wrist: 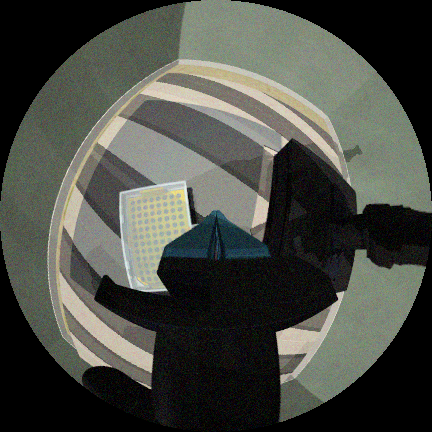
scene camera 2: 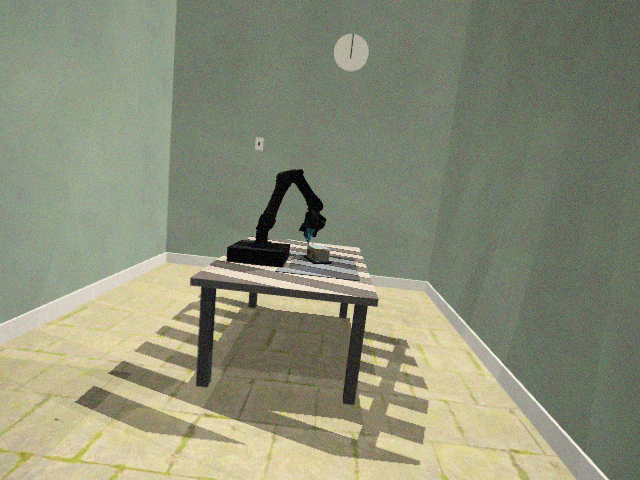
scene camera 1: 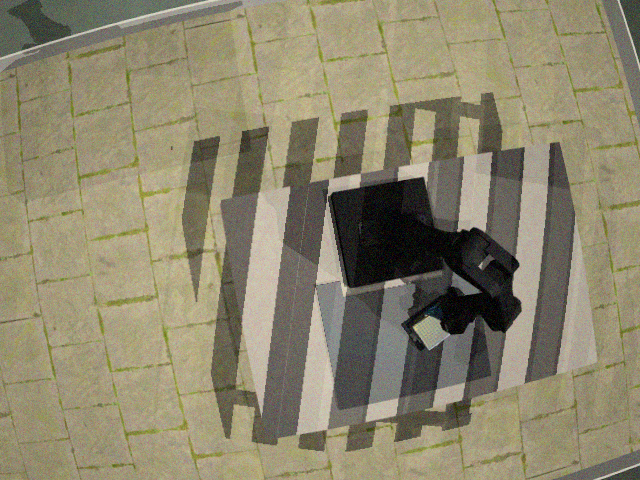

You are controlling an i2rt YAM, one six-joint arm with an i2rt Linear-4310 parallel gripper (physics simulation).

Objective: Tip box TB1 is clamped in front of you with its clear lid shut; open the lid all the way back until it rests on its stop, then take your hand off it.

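Places are measured from the arm's base along level axes (x ahead, y left, z up), in centimetres.
Pixels of known places: gripper, fingertip midpoint: (wrist: 215, 215) (scene camera 2: 308, 242) (scene camera 1: 424, 312); arm's base, origin of the base link: (wrist: 335, 233) (scene camera 2: 261, 245) (scene camera 1: 392, 230).
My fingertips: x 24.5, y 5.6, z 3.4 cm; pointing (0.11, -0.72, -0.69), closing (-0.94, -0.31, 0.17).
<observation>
Ahead of a thing's pixels: the offset from my fingertips to its top centre. "*": to the spot under its first point. Level surfaces: height alone.
Tip box TB1 {dx +5.3, dy +4.0, dz -2.3 cm} (scene camera 1: 431, 333) (scene camera 2: 318, 254) (wrist: 154, 227) has a dark clamp at its edge and a yellow top with rows of round holes. Its clear lid {* dx +7.6, dy -1.2, dz -2.3 cm} (wrist: 153, 187) lies shut over the top; its pale rim shows in the wrist view. My gripper (scene camera 1: 434, 312) (scene camera 2: 308, 240) (wrist: 215, 215) points down with its blue fingers pressed together, nothing between them. The tips are beside the box, on the side toward the black base, and appear near lid height; contact is unclear. The fingers and gripper body hide the box's near right corner in the wrist view.
The black base block (scene camera 1: 382, 235) (scene camera 2: 258, 253) (wrist: 312, 215) of the arm stands beside the box. A blue-grey mat {dz -10.1 cm} (scene camera 1: 385, 356) (wrist: 132, 145) lies under the box on the table (scene camera 1: 537, 248) (scene camera 2: 286, 290). Striped shadows cross the table and floor.
</observation>
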